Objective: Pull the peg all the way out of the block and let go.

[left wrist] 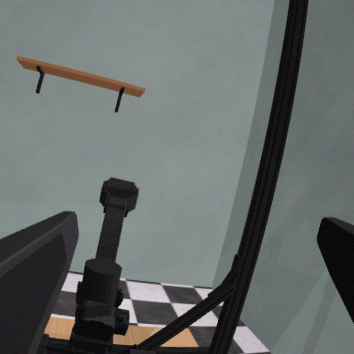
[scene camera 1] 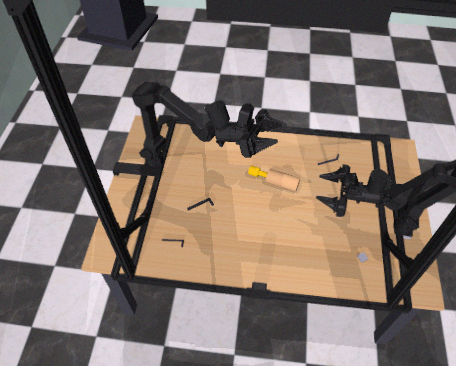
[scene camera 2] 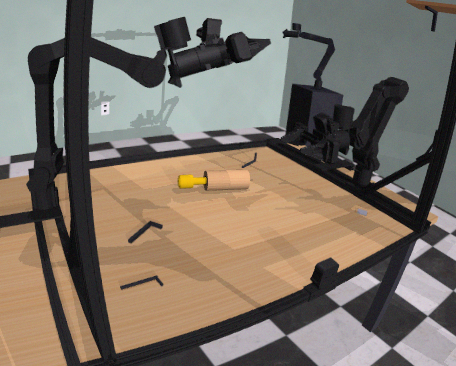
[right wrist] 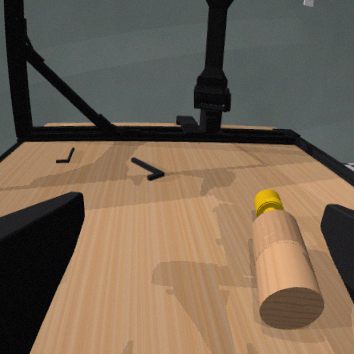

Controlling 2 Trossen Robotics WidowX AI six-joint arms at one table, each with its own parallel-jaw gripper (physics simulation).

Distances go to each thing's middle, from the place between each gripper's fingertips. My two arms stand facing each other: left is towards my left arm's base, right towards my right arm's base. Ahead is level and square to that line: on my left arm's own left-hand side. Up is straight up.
Labels:
Now: left hand 400 mm above the wooden cylinder block (scene camera 2: 216, 179), 140 mm short of it and 10 mm to the left of it.
My right gripper is now 90 mm short of the wooden cylinder block, 130 mm to the right of it and 140 mm above it.

